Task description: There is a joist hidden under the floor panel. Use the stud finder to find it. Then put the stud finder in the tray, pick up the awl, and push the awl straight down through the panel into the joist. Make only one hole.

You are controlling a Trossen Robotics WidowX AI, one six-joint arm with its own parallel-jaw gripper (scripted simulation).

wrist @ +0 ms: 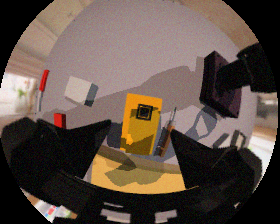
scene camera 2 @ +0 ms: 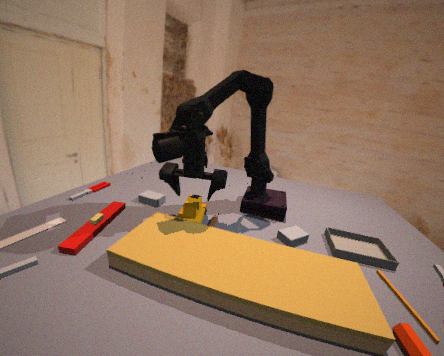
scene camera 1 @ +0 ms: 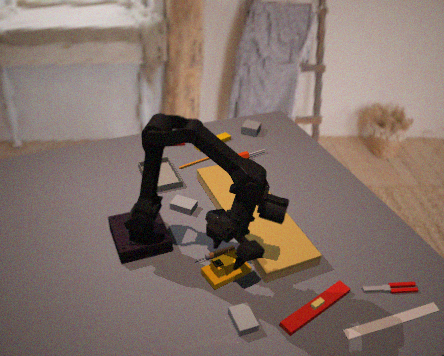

Note:
My gripper is open, holding nothing. Also in view: a yellow stud finder, a red level and a grey-rimmed tray.
My gripper also shows in the wrist view and in scene camera 2.

